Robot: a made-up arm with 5 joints.
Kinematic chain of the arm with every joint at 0, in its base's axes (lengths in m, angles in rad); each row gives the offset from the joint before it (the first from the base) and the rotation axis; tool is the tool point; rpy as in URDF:
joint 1: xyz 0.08 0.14 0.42 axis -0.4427 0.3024 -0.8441
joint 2: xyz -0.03 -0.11 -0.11 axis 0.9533 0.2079 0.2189
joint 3: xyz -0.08 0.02 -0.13 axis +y
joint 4: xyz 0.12 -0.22 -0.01 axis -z
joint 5: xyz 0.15 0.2 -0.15 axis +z
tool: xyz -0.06 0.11 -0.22 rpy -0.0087 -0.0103 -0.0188
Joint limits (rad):
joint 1: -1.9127..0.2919
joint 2: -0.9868..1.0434
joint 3: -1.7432..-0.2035
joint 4: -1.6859..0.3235
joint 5: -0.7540..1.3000
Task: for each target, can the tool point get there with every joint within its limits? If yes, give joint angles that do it. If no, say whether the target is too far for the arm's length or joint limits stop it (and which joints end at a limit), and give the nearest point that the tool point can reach.
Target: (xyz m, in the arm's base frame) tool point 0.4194 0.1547 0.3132
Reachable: yes | joints -0.5483 -0.5819 -1.4557 -0.2357 0.9233
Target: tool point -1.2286 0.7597 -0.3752
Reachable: no: too far | nearest point -0.3120 0.3587 -0.0229 | short by 1.061 m
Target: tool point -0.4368 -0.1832 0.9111
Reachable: no: joint limits stop it (at a limit: joint 1, joint 3, joint 4, joint 5) | nearest point -0.0652 0.1368 0.6311 | short by 0.565 m
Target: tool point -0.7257 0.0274 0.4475
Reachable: no: joint limits stop it (at a limit: joint 1, joint 2, joint 3, joint 5) | nearest point -0.3583 0.2288 0.3068 | short by 0.442 m
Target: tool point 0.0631 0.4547 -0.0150
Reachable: yes | joints -0.7312 0.5615 -0.8184 -1.0740 0.1344
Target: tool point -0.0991 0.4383 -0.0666
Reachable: yes | joints -1.2116 0.8114 -0.5128 -1.3971 0.6340
